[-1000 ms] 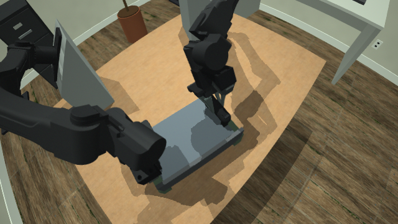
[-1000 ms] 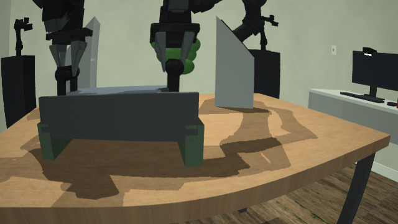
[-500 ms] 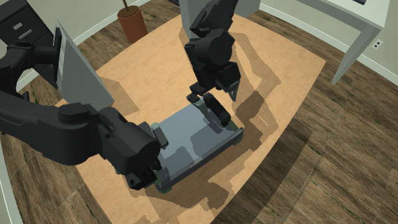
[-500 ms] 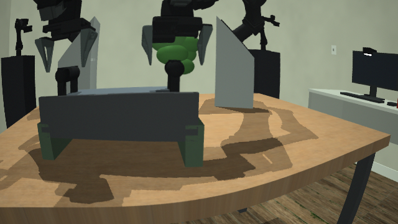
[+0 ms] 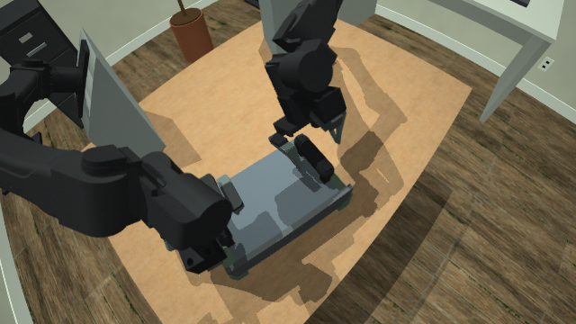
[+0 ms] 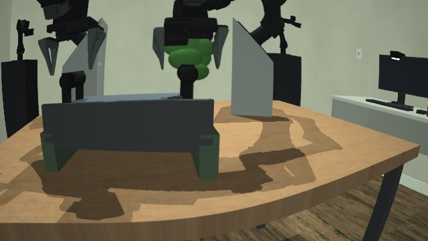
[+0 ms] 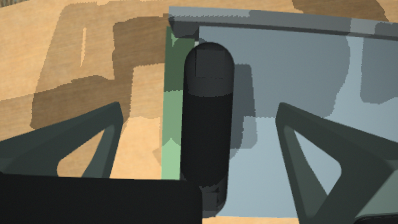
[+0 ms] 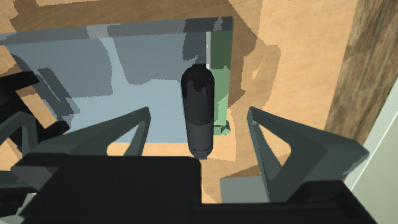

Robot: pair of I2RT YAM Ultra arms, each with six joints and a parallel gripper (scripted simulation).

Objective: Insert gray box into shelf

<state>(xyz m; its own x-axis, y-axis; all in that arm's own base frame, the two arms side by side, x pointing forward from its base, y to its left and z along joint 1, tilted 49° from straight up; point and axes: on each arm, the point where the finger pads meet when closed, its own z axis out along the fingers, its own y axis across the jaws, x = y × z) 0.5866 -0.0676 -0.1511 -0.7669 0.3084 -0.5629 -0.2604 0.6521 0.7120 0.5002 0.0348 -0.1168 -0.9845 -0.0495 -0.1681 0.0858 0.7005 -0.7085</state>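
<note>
Right now the gray box is 12 cm to the right of my left hand, 7 cm below it and 2 cm behind it. Also, from my left hand: dark back panel 13 cm to the right, 9 cm below, 7 cm ahead.
Right now the gray box is 10 mm behind my right hand, 120 mm to the left of it and 70 mm below it. The rest, counted from my right hand: dark back panel (80 mm ahead, 110 mm to the left, 100 mm below).
</note>
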